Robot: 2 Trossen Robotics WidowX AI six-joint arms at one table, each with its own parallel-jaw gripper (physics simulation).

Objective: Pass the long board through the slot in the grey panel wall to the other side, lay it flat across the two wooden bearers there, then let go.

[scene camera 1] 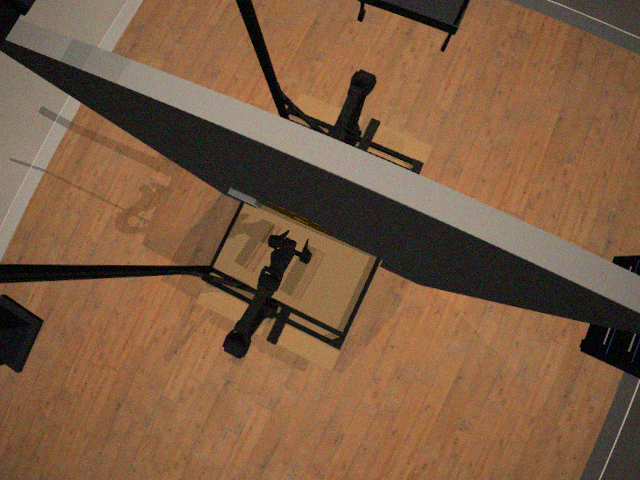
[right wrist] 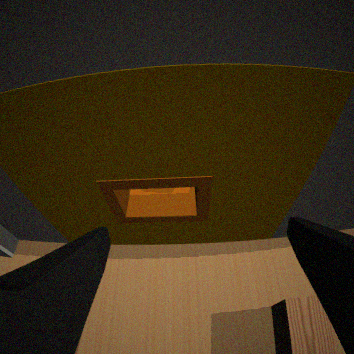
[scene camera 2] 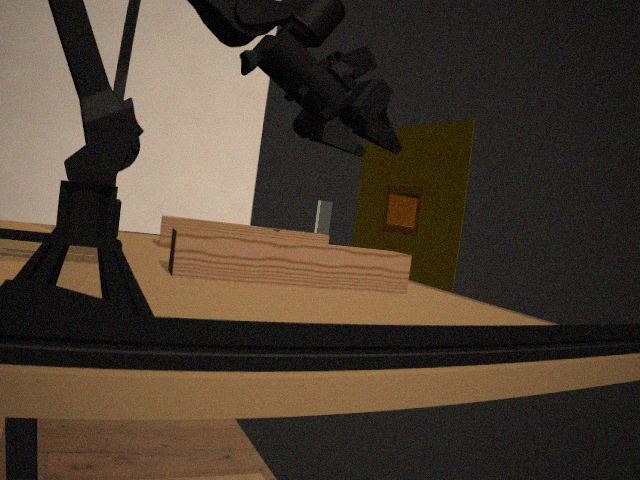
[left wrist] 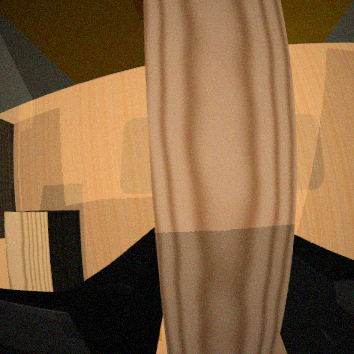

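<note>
The long board (left wrist: 220,125) runs lengthwise up the left wrist view, above the table. My left gripper (left wrist: 208,227) is shut on it. The board's far end is out of view. The grey wall (scene camera 1: 361,170) (scene camera 2: 542,155) bears a dark yellow panel (scene camera 2: 439,155) (right wrist: 225,125) with the slot (scene camera 2: 417,211) (right wrist: 204,200); no board shows in the slot on the right arm's side. The near wooden bearer (scene camera 2: 289,260) (right wrist: 305,320) and far bearer (scene camera 2: 206,224) lie roughly parallel on that side. My right gripper (scene camera 1: 297,237) (scene camera 2: 381,151) (right wrist: 199,232) is open and empty, above the bearers, facing the panel.
A small grey block (scene camera 1: 244,197) (scene camera 2: 324,217) (right wrist: 7,240) is by the wall beside the yellow panel. On the left arm's side, a pale wooden block (left wrist: 30,250) with a black face stands left of the board. The right arm's table (scene camera 1: 351,273) meets the wall.
</note>
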